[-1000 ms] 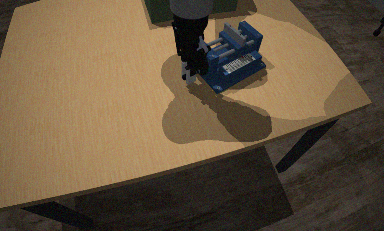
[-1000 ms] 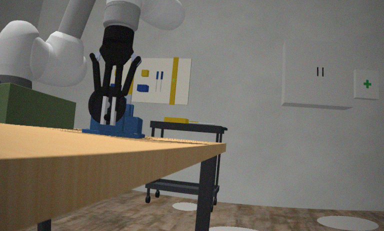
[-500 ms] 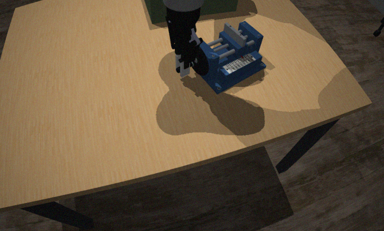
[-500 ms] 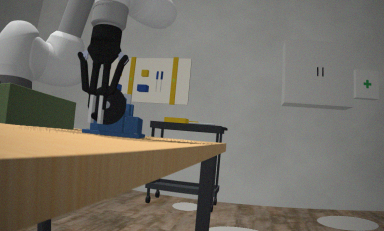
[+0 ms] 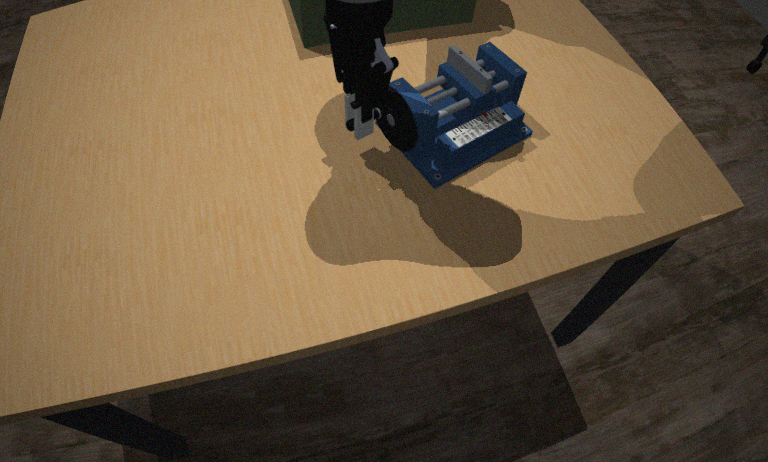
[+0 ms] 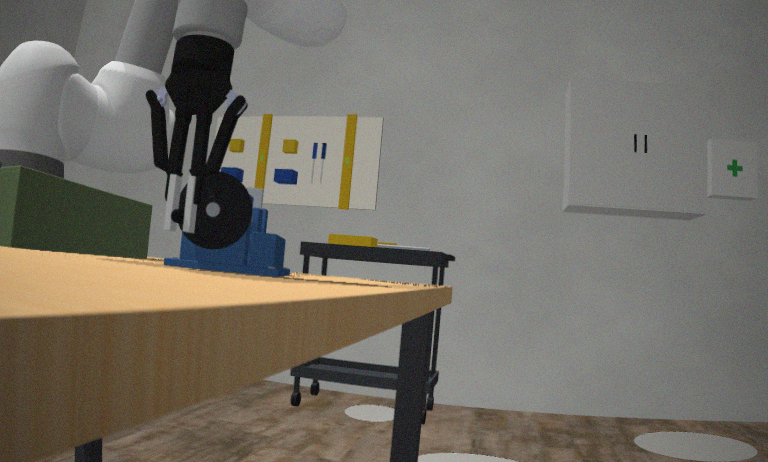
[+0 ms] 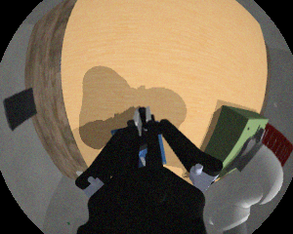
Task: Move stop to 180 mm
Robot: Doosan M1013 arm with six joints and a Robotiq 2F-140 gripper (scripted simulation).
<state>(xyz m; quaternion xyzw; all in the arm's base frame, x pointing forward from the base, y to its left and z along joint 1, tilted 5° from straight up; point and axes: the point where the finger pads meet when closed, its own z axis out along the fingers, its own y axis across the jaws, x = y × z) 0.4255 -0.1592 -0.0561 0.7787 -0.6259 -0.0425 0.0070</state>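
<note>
Right now the handwheel is 2 cm to the left of my hand and 1 cm below it. Round my hand: stop plate (1 cm ahead, 17 cm to the left, 1 cm above).
</note>
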